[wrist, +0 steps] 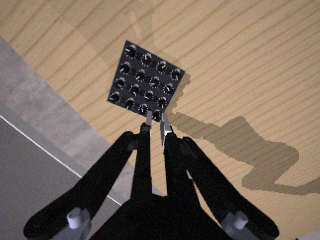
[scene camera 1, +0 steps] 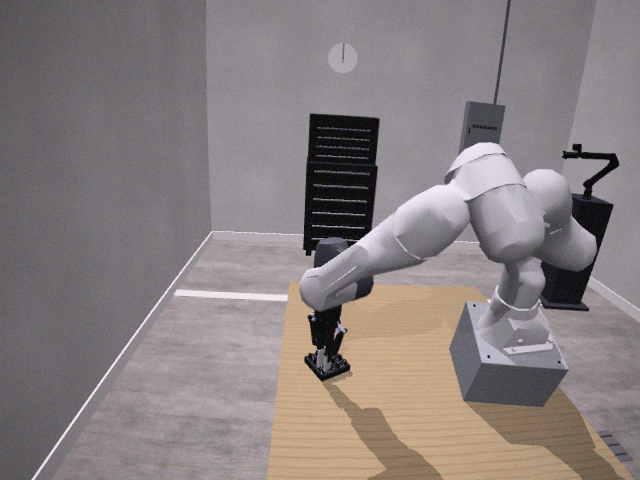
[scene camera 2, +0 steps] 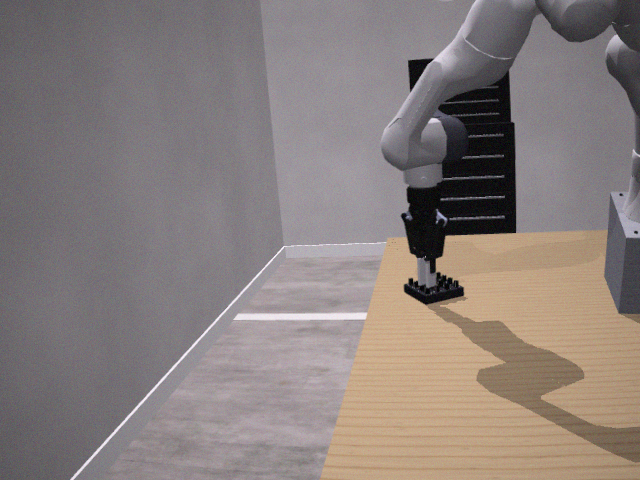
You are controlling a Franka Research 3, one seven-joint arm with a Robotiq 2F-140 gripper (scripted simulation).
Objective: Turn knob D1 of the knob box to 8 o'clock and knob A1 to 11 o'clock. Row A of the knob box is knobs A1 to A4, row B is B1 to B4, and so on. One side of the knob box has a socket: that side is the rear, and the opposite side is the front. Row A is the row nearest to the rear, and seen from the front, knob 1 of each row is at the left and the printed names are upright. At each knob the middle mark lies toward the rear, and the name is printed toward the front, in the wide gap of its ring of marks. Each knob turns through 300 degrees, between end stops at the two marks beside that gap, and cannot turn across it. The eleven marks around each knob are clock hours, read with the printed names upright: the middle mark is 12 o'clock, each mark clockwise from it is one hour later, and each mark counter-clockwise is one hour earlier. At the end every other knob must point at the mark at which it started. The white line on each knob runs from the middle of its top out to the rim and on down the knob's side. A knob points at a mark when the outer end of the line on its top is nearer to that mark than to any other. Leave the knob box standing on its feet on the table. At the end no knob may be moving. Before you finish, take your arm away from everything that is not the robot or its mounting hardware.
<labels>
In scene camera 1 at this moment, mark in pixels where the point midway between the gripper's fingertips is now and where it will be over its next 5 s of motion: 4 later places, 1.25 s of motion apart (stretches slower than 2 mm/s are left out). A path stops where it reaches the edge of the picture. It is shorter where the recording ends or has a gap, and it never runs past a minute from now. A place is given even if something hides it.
My gripper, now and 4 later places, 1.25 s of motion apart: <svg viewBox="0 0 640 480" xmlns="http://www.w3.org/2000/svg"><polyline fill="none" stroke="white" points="323,367 323,370 324,359 337,352 345,348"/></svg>
</labels>
